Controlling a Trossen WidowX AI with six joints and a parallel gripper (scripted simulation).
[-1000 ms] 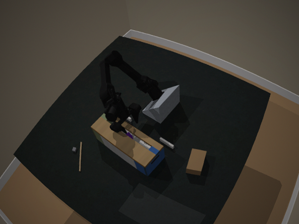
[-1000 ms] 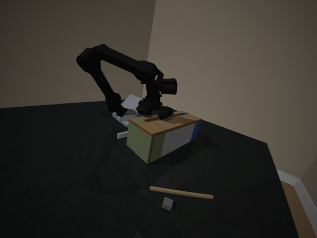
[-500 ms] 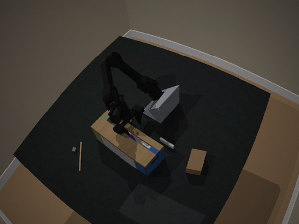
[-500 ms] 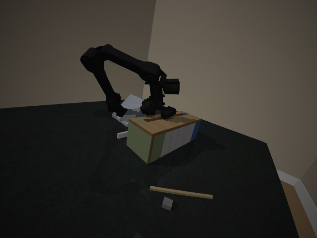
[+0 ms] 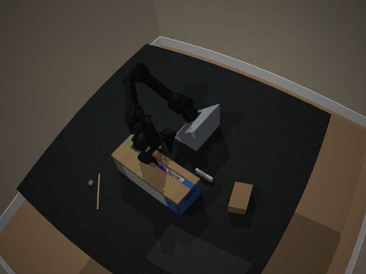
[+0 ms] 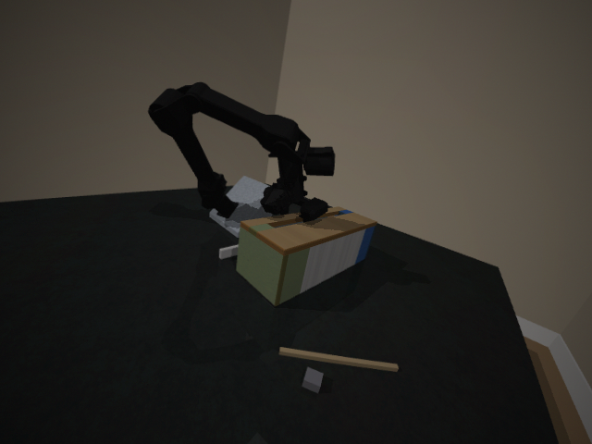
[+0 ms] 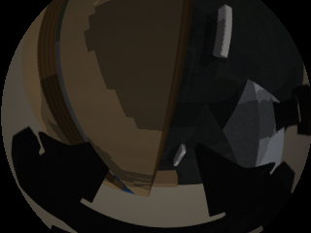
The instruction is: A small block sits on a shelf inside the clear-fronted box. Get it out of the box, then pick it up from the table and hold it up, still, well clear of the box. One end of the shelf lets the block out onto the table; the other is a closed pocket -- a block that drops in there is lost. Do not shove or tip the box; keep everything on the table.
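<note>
Now: gripper tip 6 cm short of the purple block and 2 cm to the right of it. The rest, counted from my gripper tip: long box: 4 cm ahead, 2 cm below; then wooden stick: 27 cm ahead, 22 cm to the right, 8 cm below; then brown carton: 1 cm behind, 36 cm to the left, 6 cm below.
</note>
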